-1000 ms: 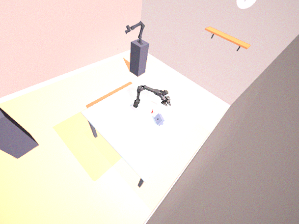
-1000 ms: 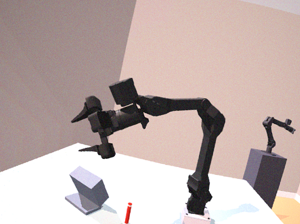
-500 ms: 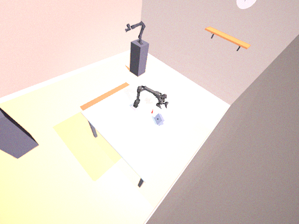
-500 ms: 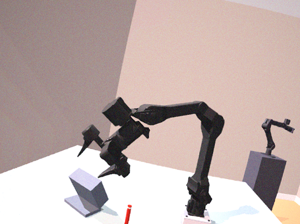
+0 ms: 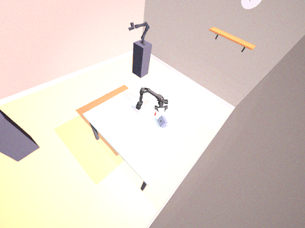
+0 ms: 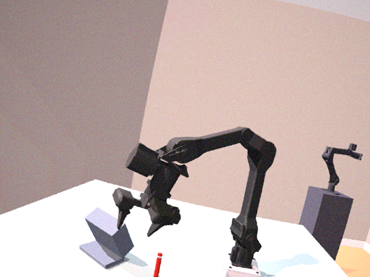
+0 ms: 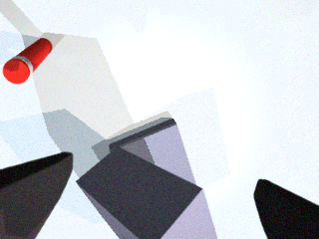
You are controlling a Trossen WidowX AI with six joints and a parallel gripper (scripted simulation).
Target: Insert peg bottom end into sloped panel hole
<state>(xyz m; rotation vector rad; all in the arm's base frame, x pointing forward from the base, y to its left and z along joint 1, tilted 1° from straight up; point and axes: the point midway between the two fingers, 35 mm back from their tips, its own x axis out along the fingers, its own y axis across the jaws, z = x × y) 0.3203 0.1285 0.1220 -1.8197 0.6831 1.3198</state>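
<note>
Now: the round red peg 80 mm behind my gripper tip, 20 mm to the right of it and 80 mm below it. Round my gripper tip: sloped panel 90 mm ahead, 80 mm to the right, 60 mm below.
</note>
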